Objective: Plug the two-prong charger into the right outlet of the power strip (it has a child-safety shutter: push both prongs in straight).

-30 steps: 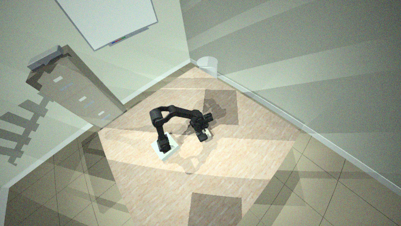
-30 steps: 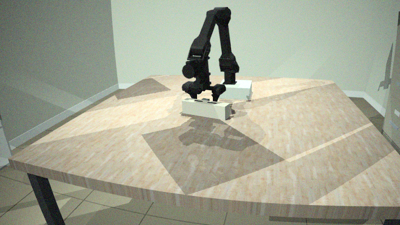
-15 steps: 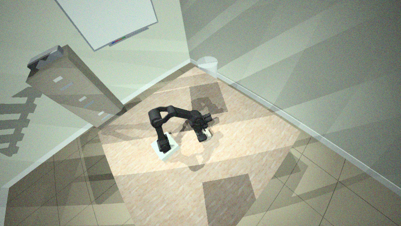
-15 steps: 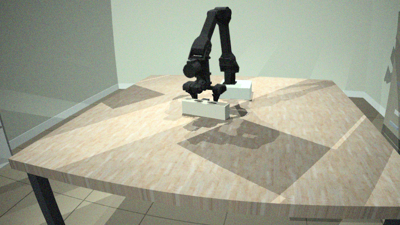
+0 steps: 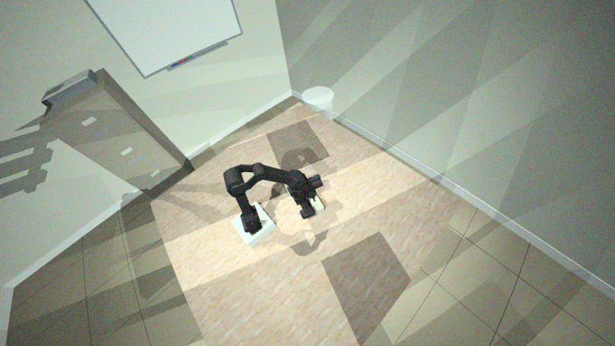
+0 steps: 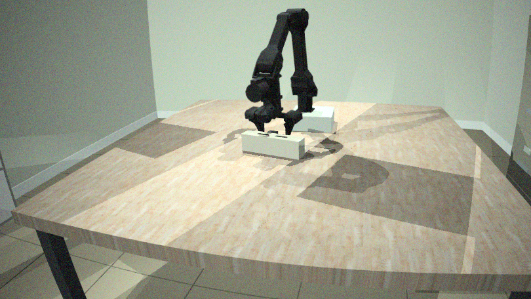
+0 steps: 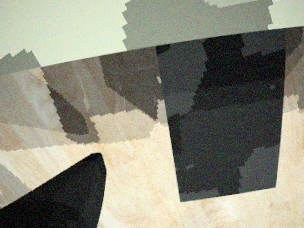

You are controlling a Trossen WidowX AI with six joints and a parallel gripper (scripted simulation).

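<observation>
My gripper tip is 4 cm short of the charger, 1 cm to the left of it and 1 cm below it.
</observation>
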